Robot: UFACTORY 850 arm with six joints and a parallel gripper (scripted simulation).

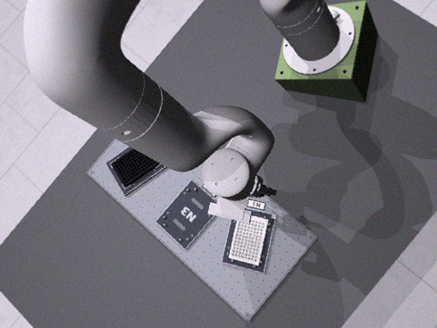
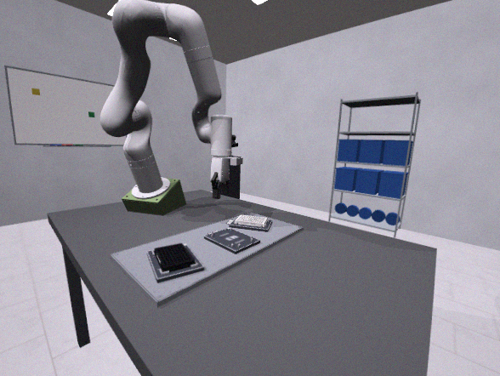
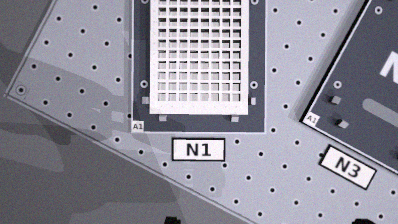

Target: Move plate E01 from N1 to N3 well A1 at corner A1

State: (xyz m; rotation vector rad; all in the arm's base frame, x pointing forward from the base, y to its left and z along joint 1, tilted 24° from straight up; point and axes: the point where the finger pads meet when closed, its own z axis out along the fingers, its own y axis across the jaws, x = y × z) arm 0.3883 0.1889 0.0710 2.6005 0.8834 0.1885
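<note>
The white well plate E01 is 11 cm below my hand, 10 cm to the left of it and 9 cm ahead of it. From my hand the other things lie so: nest N3: 17 cm ahead, 13 cm below, 6 cm to the right; dark nest N1: 13 cm below, 10 cm to the left, 9 cm ahead; black plate E07: 28 cm to the right, 19 cm ahead, 11 cm below.
</note>
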